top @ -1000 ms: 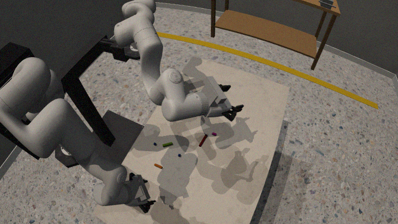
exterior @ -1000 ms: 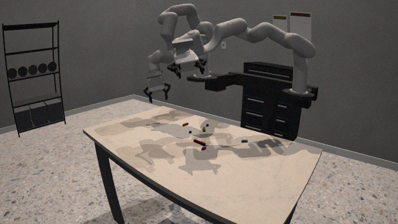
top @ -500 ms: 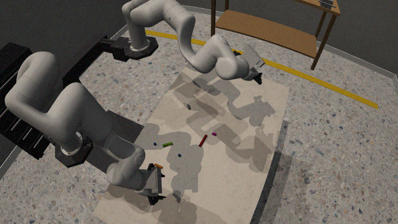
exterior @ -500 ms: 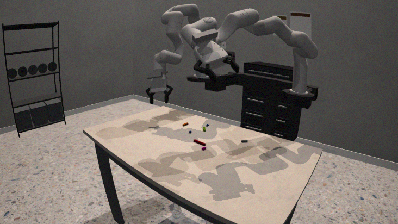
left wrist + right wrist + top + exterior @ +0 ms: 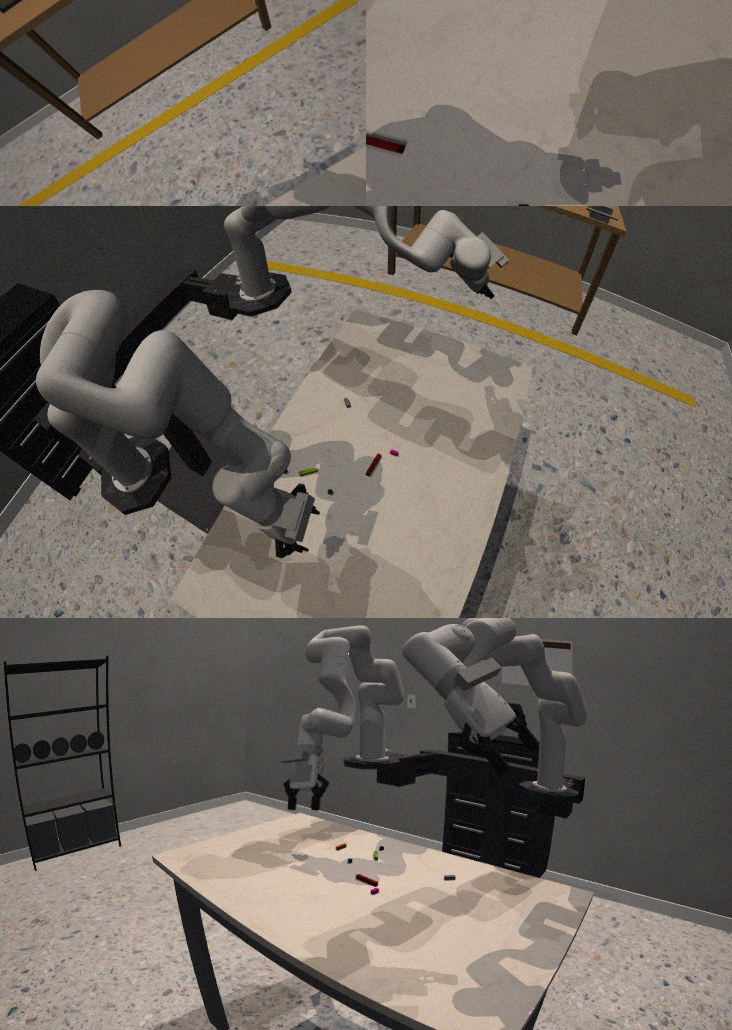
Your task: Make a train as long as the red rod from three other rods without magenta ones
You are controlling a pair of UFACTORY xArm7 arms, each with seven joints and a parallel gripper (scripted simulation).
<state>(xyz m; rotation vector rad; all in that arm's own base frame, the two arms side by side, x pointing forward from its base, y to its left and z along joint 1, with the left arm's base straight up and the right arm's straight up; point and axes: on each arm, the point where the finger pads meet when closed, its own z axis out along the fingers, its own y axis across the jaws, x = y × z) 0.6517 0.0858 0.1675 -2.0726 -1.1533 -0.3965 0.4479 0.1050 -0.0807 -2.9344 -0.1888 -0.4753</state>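
Right now my right hand is 20 cm to the right of the lime rod, 14 cm above it and 10 cm past it. From my right hand the other things lie so: red rod: 27 cm to the left, 14 cm below, 6 cm ahead; then magenta rod: 33 cm to the left, 14 cm below, 11 cm ahead; then orange rod: 14 cm below, 10 cm behind, 7 cm to the left.
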